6 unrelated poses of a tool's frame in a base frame.
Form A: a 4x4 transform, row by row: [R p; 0 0 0 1], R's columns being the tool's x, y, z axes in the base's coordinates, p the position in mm. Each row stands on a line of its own.
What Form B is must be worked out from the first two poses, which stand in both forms.
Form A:
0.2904 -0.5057 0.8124 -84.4
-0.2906 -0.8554 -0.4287 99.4
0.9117 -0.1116 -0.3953 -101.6
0 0 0 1
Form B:
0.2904 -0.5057 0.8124 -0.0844
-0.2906 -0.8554 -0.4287 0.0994
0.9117 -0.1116 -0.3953 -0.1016
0 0 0 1

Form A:
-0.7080 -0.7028 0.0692 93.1
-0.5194 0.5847 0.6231 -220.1
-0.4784 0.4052 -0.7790 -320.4
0 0 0 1
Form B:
-0.7080 -0.7028 0.0692 0.0931
-0.5194 0.5847 0.6231 -0.2201
-0.4784 0.4052 -0.7790 -0.3204
0 0 0 1

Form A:
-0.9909 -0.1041 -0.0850 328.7
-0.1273 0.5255 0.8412 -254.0
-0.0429 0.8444 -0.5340 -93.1
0 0 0 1
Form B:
-0.9909 -0.1041 -0.0850 0.3287
-0.1273 0.5255 0.8412 -0.2540
-0.0429 0.8444 -0.5340 -0.0931
0 0 0 1

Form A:
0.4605 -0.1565 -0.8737 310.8
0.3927 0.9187 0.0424 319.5
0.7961 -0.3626 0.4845 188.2
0 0 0 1
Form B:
0.4605 -0.1565 -0.8737 0.3108
0.3927 0.9187 0.0424 0.3195
0.7961 -0.3626 0.4845 0.1882
0 0 0 1

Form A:
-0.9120 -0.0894 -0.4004 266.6
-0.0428 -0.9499 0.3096 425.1
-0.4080 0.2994 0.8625 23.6
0 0 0 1
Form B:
-0.9120 -0.0894 -0.4004 0.2666
-0.0428 -0.9499 0.3096 0.4251
-0.4080 0.2994 0.8625 0.0236
0 0 0 1

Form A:
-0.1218 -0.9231 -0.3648 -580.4
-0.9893 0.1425 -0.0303 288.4
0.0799 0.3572 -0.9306 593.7
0 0 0 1
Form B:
-0.1218 -0.9231 -0.3648 -0.5804
-0.9893 0.1425 -0.0303 0.2884
0.0799 0.3572 -0.9306 0.5937
0 0 0 1

